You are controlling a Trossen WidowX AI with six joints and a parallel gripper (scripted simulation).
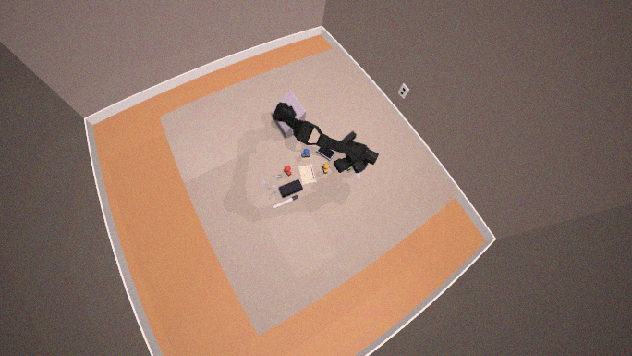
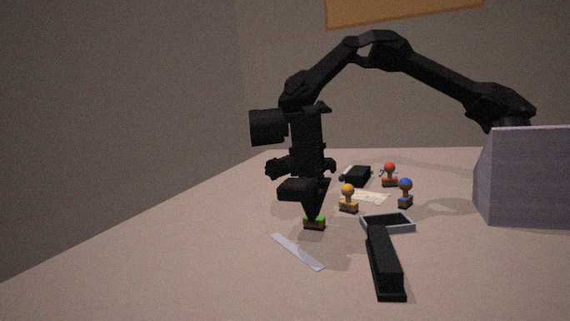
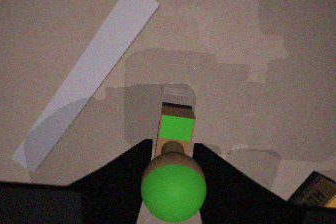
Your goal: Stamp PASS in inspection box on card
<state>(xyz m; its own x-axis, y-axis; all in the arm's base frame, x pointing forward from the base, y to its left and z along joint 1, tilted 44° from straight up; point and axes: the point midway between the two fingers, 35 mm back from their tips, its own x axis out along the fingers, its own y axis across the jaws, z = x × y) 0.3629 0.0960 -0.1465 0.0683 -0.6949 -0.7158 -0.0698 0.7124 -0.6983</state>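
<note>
The ink pad lies 13 cm behind my gripper tip, 6 cm to the right of it and 3 cm below it. Round my gripper tip: grey ruler 1 cm ahead, 7 cm to the left, 3 cm below; then green stamp right at my gripper tip; then orange stamp 4 cm behind, 11 cm to the right, 1 cm below.
</note>
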